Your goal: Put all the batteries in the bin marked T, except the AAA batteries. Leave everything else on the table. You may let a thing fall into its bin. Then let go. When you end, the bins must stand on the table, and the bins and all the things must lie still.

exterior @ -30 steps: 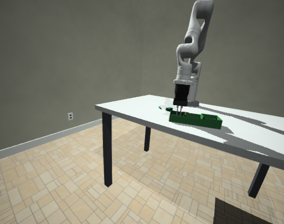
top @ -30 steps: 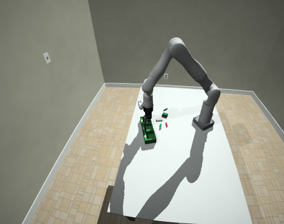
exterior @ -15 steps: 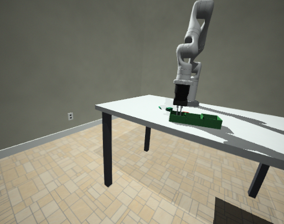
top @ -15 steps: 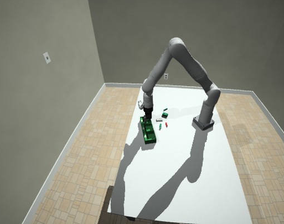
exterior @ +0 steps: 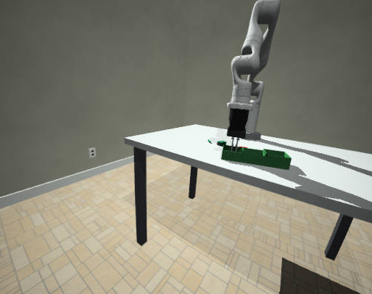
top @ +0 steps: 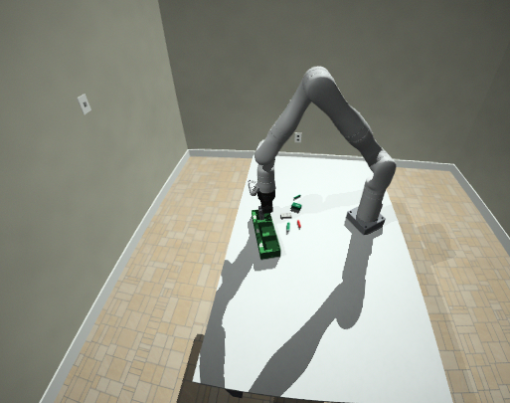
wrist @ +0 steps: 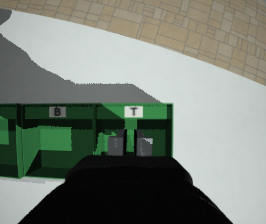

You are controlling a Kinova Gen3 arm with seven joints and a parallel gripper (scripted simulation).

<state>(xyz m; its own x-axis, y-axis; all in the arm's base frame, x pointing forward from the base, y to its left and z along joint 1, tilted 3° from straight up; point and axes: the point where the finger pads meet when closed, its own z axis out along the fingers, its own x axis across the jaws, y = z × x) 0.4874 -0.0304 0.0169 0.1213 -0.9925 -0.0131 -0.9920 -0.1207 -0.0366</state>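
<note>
Now: the green bin tray 10 mm behind my hand, 80 mm to the left of it and 20 mm below it. Also, from my hand: green block-shaped battery (160 mm behind, 90 mm to the right, 30 mm below); white domino (120 mm behind, 30 mm to the right, 40 mm below); red battery (170 mm behind, 30 mm to the left, 40 mm below).
</note>
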